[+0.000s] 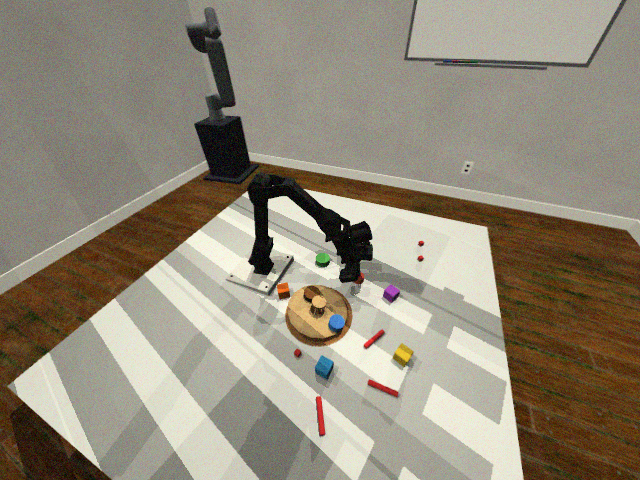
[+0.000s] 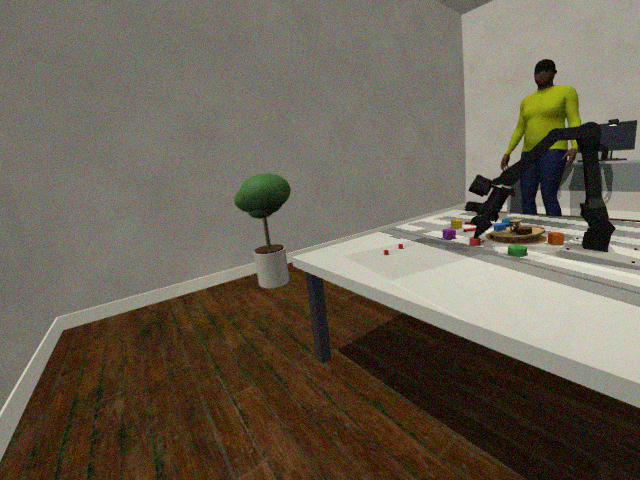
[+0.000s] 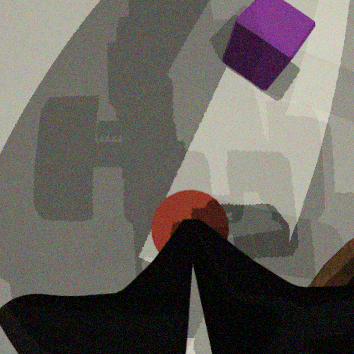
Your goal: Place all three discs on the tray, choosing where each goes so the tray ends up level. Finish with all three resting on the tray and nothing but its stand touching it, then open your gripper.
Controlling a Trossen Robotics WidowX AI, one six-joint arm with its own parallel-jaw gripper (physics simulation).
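Observation:
The round wooden tray (image 1: 299, 322) (image 3: 345, 267) has a central knob; whether it is level is hard to tell. The blue disc (image 1: 336, 322) (image 2: 499, 227) rests on it near the edge, and a dark brown round piece (image 1: 311, 293) (image 2: 524, 230) sits across the knob. The red disc (image 1: 360, 279) (image 2: 475, 241) (image 3: 175, 210) lies on the table beside the tray. The green disc (image 1: 322, 259) (image 2: 517, 250) lies on the table near the arm's base. My gripper (image 1: 349, 279) (image 2: 476, 236) (image 3: 190, 226) is shut and empty at the red disc, its fingers hiding part of it; contact is unclear.
A purple cube (image 1: 391, 293) (image 2: 449, 234) (image 3: 270, 35) lies beyond the red disc. An orange cube (image 1: 283, 290) (image 2: 555, 238) is between arm base and tray. A blue cube (image 1: 324, 366), a yellow cube (image 1: 403, 354) and red sticks (image 1: 374, 338) lie past the tray.

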